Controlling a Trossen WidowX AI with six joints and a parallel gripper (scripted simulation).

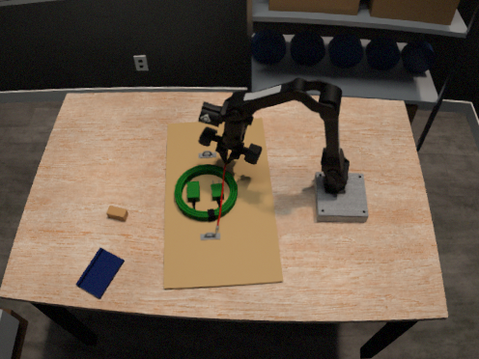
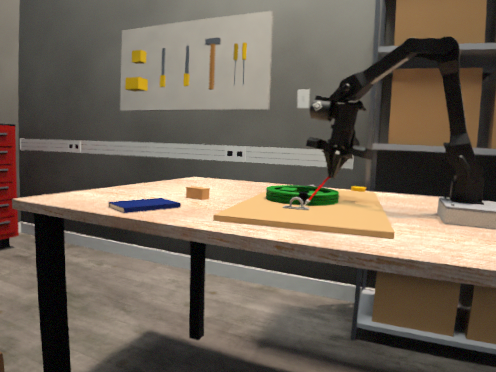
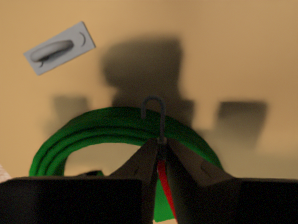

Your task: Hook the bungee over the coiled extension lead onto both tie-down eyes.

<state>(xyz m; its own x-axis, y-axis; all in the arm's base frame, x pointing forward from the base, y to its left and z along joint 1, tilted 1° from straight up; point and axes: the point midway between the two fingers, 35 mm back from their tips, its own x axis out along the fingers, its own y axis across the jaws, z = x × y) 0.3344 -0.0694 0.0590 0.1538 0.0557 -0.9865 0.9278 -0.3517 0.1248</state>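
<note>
The coiled extension lead lies 8 cm to the left of my hand, 8 cm below it and 7 cm ahead of it. The rest, counted from my hand: tan block: 35 cm ahead, 16 cm to the left, 9 cm below; then yellow disc: 31 cm to the right, 10 cm below, 5 cm behind; then blue book: 38 cm ahead, 36 cm to the left, 10 cm below.
</note>
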